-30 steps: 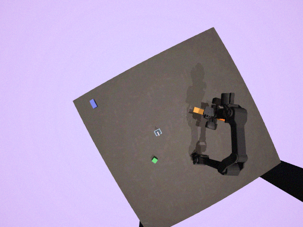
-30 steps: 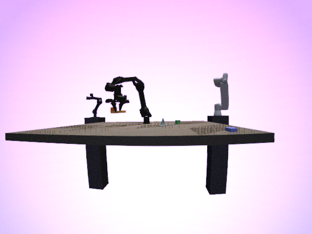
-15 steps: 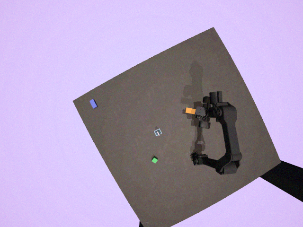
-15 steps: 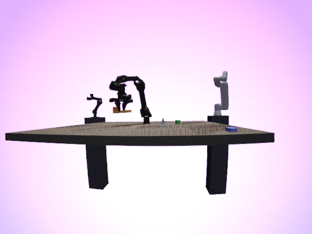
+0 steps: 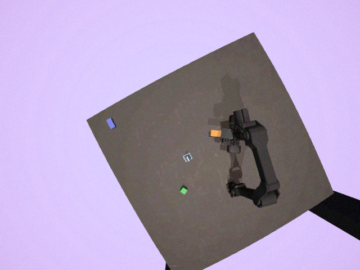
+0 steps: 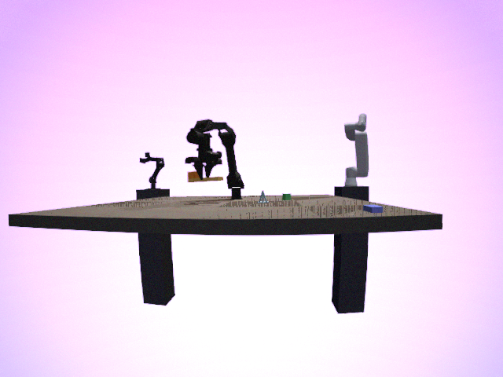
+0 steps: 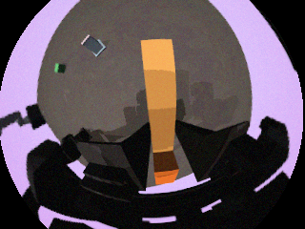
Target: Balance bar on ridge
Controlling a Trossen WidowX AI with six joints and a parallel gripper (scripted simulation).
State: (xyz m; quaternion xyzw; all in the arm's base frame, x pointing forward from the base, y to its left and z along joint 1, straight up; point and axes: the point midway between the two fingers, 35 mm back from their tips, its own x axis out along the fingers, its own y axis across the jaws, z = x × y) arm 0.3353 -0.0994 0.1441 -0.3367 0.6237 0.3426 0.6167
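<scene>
My gripper tip is 20 mm past the ridge, 270 mm to the right of it and 50 mm above it. Round my gripper tip: green cube (190 mm behind, 390 mm to the left, 90 mm below); blue block (410 mm ahead, 600 mm to the left, 100 mm below).
</scene>
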